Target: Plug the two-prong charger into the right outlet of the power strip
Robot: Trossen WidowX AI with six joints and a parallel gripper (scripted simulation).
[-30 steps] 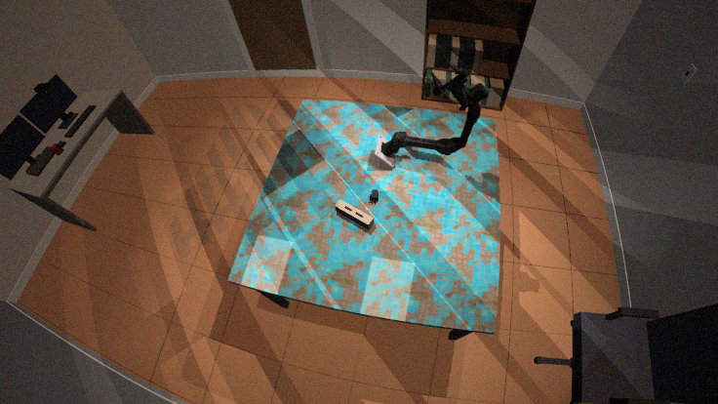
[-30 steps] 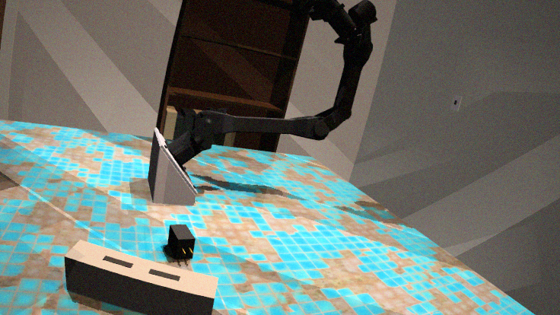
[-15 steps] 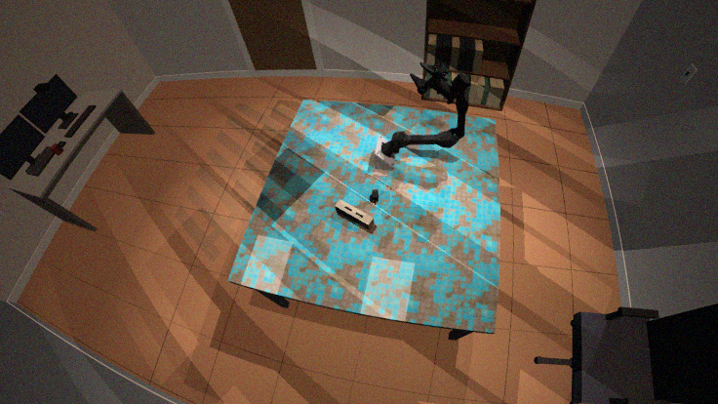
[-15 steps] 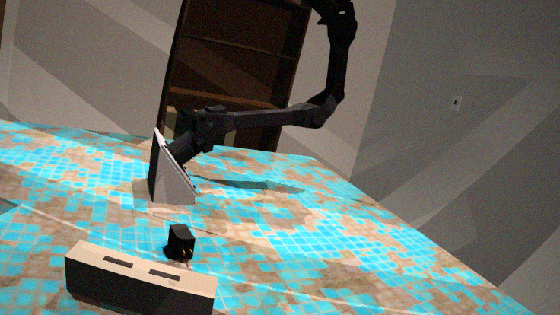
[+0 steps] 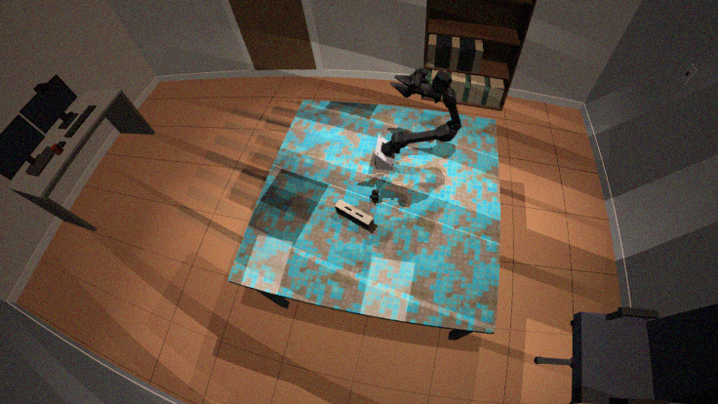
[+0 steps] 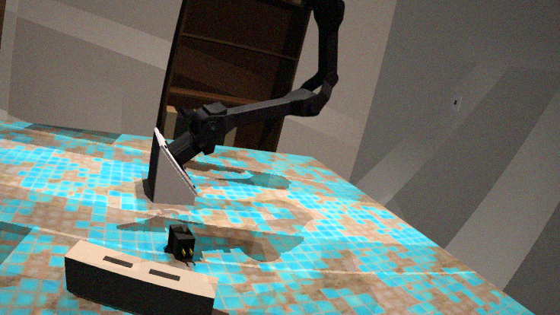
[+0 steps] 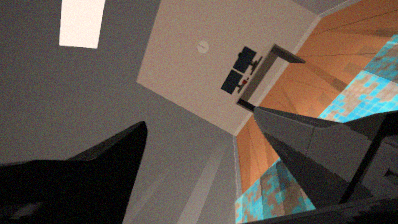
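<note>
The two-prong charger lies 240 mm ahead of my gripper tip, 70 mm to the right of it and 560 mm below it.
</note>
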